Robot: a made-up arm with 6 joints. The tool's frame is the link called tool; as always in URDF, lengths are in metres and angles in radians. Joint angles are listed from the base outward. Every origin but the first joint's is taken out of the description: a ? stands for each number. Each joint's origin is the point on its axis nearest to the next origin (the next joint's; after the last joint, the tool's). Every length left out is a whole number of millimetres.
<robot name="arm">
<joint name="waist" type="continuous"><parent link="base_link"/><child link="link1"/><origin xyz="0 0 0.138"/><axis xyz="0 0 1"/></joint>
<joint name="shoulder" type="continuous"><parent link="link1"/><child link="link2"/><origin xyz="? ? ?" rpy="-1.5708 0 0"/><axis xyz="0 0 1"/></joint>
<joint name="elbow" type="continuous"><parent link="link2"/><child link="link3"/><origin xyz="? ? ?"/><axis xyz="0 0 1"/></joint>
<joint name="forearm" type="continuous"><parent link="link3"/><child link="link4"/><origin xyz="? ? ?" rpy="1.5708 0 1.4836"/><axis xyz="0 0 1"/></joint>
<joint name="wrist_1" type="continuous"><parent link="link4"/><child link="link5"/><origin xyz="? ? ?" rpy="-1.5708 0 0"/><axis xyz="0 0 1"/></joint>
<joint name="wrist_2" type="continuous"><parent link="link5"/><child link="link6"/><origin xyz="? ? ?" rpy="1.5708 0 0"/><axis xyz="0 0 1"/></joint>
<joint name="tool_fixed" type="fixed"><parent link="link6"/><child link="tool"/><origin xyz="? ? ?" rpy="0 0 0"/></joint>
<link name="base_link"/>
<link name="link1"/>
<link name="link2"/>
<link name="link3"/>
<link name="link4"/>
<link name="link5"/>
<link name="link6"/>
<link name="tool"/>
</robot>
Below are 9 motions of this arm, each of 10 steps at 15 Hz.
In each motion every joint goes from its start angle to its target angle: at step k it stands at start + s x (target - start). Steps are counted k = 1, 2, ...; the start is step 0. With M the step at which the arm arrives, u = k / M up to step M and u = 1 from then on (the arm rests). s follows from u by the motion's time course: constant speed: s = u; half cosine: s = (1 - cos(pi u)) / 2; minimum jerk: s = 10 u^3 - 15 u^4 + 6 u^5.
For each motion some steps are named. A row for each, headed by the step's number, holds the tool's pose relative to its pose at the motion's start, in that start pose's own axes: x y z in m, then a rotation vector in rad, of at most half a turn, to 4 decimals.
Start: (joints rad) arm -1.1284 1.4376 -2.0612 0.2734 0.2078 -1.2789
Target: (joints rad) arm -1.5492 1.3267 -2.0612 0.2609 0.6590 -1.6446
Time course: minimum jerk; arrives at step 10
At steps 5, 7, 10:
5: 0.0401 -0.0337 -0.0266 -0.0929 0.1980 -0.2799
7: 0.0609 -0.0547 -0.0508 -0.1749 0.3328 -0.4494
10: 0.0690 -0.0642 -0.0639 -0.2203 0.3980 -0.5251

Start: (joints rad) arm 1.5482 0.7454 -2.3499 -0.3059 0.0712 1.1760
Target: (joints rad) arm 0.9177 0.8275 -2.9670 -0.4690 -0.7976 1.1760
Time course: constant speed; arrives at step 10
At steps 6, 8, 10:
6: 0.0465 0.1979 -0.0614 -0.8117 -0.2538 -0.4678
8: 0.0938 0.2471 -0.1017 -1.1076 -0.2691 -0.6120
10: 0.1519 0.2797 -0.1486 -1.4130 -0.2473 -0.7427

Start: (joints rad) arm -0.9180 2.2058 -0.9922 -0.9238 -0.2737 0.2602
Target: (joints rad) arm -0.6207 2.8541 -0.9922 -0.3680 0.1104 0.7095
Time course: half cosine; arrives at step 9
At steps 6, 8, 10:
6: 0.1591 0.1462 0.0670 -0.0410 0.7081 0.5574
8: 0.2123 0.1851 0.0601 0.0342 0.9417 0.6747
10: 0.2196 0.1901 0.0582 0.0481 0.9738 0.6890

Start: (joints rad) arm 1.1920 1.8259 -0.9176 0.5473 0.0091 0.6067
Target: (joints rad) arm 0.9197 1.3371 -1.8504 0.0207 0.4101 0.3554
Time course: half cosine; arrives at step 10
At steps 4, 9, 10:
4: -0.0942 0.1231 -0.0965 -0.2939 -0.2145 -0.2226
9: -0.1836 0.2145 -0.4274 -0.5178 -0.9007 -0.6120
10: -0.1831 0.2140 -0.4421 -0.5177 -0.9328 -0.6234

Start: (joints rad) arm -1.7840 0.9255 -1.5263 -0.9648 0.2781 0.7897
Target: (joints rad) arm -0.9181 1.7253 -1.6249 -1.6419 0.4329 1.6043
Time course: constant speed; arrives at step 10
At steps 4, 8, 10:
4: 0.0993 0.1306 0.0586 -0.2581 0.2297 0.1246
8: 0.1812 0.3068 0.0182 -0.5400 0.3968 0.1706
10: 0.2119 0.3927 -0.0424 -0.6927 0.4522 0.1741

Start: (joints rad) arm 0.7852 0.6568 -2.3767 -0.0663 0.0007 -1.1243
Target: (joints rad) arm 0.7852 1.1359 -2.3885 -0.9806 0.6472 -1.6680
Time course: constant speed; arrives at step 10
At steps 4, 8, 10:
4: 0.0649 0.1315 0.0122 -0.4163 0.1476 -0.5840
8: 0.1376 0.2422 -0.0093 -0.8404 0.2294 -1.1668
10: 0.1723 0.2868 -0.0286 -1.0491 0.2482 -1.4569

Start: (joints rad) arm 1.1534 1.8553 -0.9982 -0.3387 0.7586 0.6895
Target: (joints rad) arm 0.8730 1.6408 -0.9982 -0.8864 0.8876 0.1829
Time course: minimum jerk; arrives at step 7
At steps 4, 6, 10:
4: -0.0346 -0.0924 -0.0369 0.2699 -0.1238 -0.3463
6: -0.0441 -0.1450 -0.0620 0.4598 -0.1333 -0.5140
10: -0.0445 -0.1486 -0.0638 0.4734 -0.1322 -0.5247

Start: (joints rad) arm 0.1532 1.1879 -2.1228 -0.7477 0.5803 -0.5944
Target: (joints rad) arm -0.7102 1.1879 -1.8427 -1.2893 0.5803 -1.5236
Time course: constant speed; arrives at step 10
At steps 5, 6, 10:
5: 0.0846 -0.0077 0.0143 0.0530 0.4892 -0.9455
6: 0.1024 -0.0126 0.0127 0.0265 0.5965 -1.1275
10: 0.1703 -0.0407 -0.0103 -0.2281 1.0413 -1.8070

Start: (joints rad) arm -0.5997 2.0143 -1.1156 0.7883 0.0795 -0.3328
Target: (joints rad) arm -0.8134 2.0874 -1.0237 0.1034 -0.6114 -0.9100
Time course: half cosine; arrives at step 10
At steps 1, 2, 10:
1: -0.0014 -0.0035 0.0005 0.0115 -0.0135 -0.0267
2: -0.0054 -0.0132 0.0017 0.0444 -0.0517 -0.1046
10: -0.0458 -0.0981 -0.0045 0.3970 -0.4612 -1.1160

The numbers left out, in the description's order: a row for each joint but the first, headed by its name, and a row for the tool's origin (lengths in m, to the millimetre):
shoulder: 0 0 0
elbow: -0.269 -0.037 0
forearm: 0.294 -0.052 0
wrist_1: 0 0 0
wrist_2: 0 -0.107 0
tool: 0 0 0

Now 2 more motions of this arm.
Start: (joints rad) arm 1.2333 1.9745 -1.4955 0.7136 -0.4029 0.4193
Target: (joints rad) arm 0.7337 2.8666 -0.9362 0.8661 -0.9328 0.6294
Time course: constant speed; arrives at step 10
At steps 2, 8, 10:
2: 0.0073 -0.1400 0.0147 0.2642 -0.0652 0.0017
8: 0.0184 -0.4822 -0.1518 1.0426 -0.2645 -0.0345
10: 0.0301 -0.5402 -0.2519 1.2924 -0.3047 -0.0654

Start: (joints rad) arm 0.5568 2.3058 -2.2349 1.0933 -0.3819 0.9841
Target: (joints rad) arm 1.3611 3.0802 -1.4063 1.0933 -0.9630 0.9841
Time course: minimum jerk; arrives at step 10
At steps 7, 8, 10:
7: -0.1221 -0.4949 -0.3943 0.7879 -0.0027 -0.8407
8: -0.1619 -0.5027 -0.4513 0.8291 0.0435 -1.0001
10: -0.1852 -0.5020 -0.4795 0.8448 0.0736 -1.0906

